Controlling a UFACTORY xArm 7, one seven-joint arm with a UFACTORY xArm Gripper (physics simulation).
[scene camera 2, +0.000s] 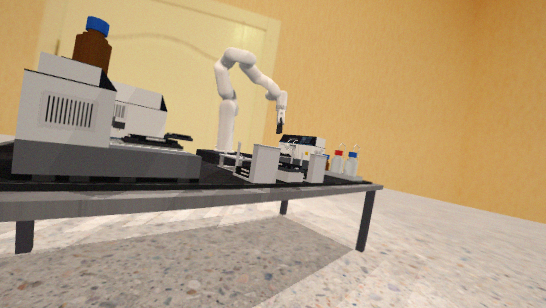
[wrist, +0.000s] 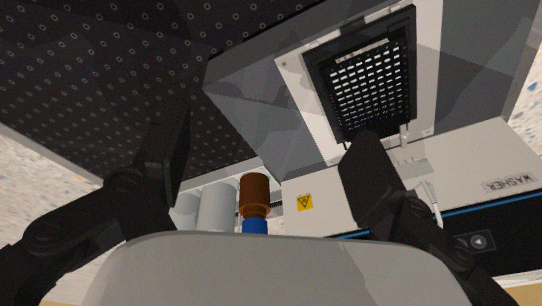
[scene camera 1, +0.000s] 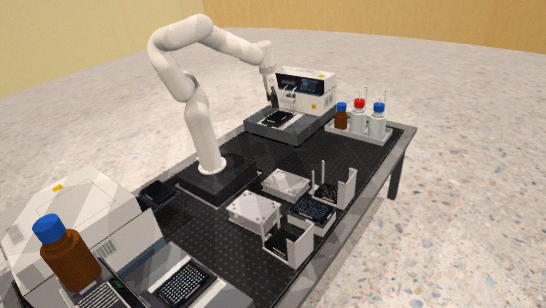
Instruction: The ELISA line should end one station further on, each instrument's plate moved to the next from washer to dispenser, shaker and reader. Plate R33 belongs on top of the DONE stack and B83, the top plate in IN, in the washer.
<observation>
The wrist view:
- gripper: 274,136
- white red-capped bottle: 217,211
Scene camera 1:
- blue-tinted plate: 314,210
</observation>
